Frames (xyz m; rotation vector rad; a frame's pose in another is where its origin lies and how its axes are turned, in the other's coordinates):
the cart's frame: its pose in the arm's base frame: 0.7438 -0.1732 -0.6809 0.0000 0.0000 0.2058
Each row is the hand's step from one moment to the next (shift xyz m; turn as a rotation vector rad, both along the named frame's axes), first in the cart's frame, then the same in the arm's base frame.
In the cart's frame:
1: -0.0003 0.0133 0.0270 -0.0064 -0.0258 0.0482
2: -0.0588 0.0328 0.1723 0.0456 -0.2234 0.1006
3: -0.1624 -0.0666 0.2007 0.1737 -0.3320 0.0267
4: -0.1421 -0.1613 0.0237 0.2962 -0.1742 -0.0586
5: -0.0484 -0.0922 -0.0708 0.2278 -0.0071 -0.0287
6: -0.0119 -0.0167 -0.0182 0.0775 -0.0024 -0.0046
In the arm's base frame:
1: -0.0030 0.0130 0.0270 -0.0010 -0.0266 0.0482
2: -0.0643 0.0201 0.1723 0.0903 -0.2094 0.1006
3: -0.1454 -0.0984 0.2007 0.2379 -0.2895 0.0267
4: -0.1061 -0.1869 0.0237 0.3255 -0.1100 -0.0586
5: -0.0285 -0.1001 -0.0708 0.2244 0.0396 -0.0287
6: -0.0082 -0.0188 -0.0182 0.0764 0.0135 -0.0046

